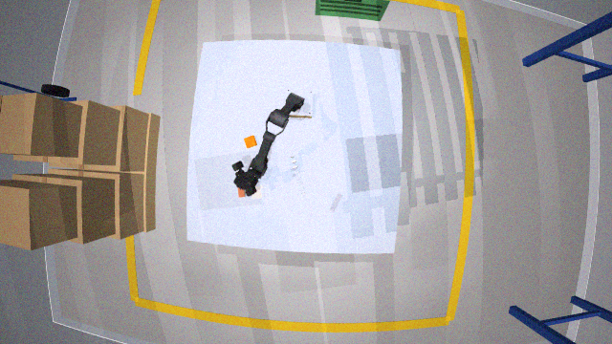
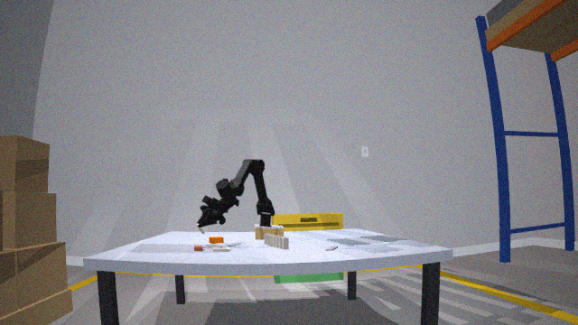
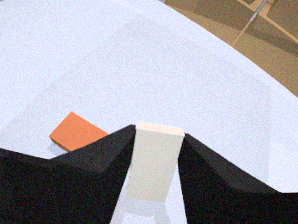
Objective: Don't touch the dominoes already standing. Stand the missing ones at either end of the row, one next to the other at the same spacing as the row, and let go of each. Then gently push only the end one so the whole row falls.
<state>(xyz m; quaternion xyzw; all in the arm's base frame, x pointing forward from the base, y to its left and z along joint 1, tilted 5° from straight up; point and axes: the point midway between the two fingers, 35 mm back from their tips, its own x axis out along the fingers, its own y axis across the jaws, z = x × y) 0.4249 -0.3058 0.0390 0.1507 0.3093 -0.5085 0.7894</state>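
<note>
My gripper tip is now 6 cm short of the small red-orange block, 1 cm to the right of it and 9 cm above it. The rest, counted from my gripper tip: grey piece 13 cm ahead, 55 cm to the left, 10 cm below; then orange cube 23 cm behind, 7 cm to the left, 8 cm below.
</note>
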